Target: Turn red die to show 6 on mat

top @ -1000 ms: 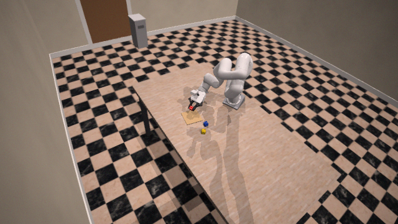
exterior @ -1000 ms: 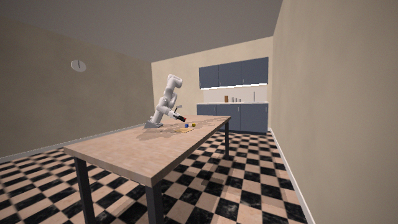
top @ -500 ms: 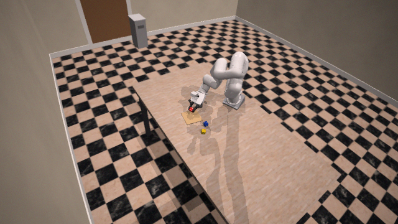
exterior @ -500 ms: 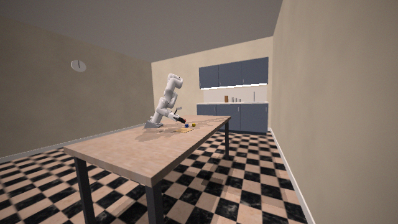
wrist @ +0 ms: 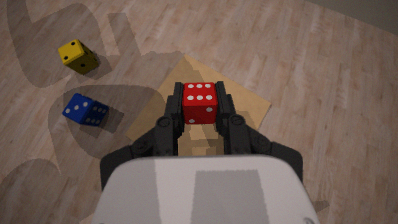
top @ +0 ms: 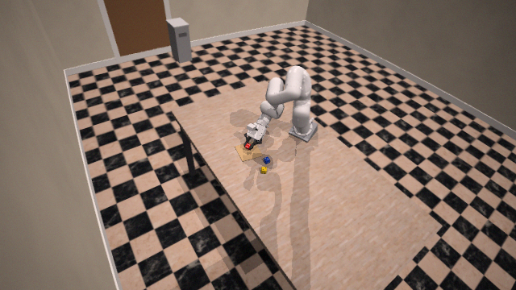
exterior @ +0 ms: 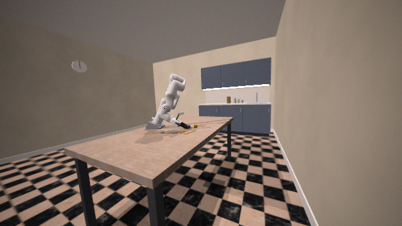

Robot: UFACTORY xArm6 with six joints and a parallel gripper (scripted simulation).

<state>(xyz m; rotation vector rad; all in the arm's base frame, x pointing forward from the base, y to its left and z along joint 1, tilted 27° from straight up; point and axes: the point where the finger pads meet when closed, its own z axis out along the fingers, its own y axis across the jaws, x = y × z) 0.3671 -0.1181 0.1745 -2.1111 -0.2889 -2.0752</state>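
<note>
Now: the tan mat 50 mm below my hand. The rest, counted from my hand: yellow die: 190 mm to the left, 40 mm below, 40 mm ahead; red die: right at my hand; blue die: 140 mm to the left, 40 mm below, 30 mm behind.
</note>
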